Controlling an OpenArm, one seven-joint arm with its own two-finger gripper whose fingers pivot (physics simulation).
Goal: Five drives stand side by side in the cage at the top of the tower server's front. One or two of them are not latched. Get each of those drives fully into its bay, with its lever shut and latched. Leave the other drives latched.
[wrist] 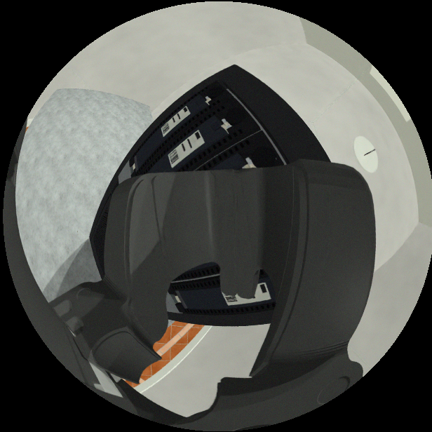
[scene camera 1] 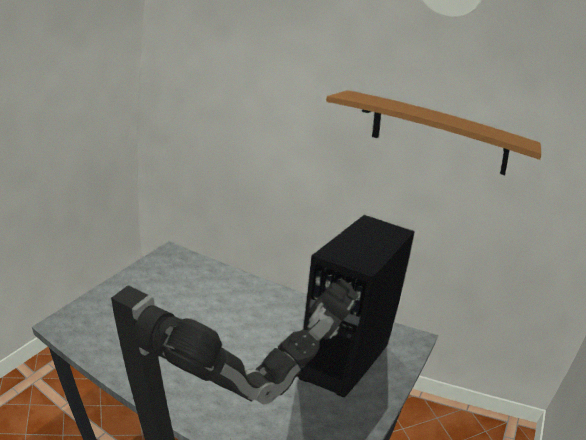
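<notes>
The black tower server [scene camera 1: 382, 310] [wrist: 280, 115] stands on the table with the drive cage at the top of its front. In the wrist view, one dark blue drive with a white label [wrist: 176, 121] lies at the cage's far side and a second drive [wrist: 186, 148] is beside it. Part of a third drive [wrist: 227, 162] shows above the gripper body. Another drive [wrist: 200, 300] shows below, by the fingertips. The fingers hide the rest. Whether each lever is latched cannot be told. My gripper [scene camera 1: 350, 287] [wrist: 244, 235] is shut and empty, its fingertips close in front of the cage's right part.
The grey table [scene camera 1: 215, 295] [wrist: 60, 190] extends to the left of the tower. A wooden wall shelf [scene camera 1: 435, 120] is above and behind the tower. The arm's dark post [scene camera 1: 135, 350] stands at the table's front edge.
</notes>
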